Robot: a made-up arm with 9 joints.
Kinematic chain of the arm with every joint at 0, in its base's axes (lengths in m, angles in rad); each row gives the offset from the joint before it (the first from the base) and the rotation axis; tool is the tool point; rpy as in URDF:
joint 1: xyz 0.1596 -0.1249 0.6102 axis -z
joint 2: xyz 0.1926 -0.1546 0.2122 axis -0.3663 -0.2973 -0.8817
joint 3: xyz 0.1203 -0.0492 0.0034 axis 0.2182 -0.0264 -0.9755
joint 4: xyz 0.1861 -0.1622 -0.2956 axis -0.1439 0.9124 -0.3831
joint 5: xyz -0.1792 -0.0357 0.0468 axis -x
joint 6: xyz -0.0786 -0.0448 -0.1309 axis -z
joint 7: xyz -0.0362 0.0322 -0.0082 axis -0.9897 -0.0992 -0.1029
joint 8: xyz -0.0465 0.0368 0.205 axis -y
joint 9: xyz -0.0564 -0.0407 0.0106 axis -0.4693 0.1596 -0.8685
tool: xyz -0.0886 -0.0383 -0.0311 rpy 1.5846 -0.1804 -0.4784
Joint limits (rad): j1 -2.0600..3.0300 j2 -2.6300..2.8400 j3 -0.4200..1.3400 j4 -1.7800..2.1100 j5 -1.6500..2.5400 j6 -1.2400..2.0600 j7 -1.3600..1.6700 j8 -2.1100..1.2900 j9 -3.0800..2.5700
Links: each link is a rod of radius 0.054 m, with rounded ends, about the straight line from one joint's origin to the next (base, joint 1, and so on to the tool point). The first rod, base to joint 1, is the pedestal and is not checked.
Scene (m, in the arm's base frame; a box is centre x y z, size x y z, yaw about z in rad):
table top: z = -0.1
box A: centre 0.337 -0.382 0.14 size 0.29 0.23 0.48 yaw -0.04
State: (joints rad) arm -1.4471 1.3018 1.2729 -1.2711 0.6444 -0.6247 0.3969 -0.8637 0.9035
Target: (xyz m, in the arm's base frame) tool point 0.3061 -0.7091 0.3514
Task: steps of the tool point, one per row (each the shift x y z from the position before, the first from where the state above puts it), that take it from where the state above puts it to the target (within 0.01 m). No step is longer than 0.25 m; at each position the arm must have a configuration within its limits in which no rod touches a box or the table.
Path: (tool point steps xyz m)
1: 0.0782 -0.2080 -0.0482
2: 0.0963 -0.2053 0.0189
3: -0.1352 -0.1697 0.0481
4: -0.1746 -0.1420 0.0833
5: -0.1918 -0.0946 0.1199

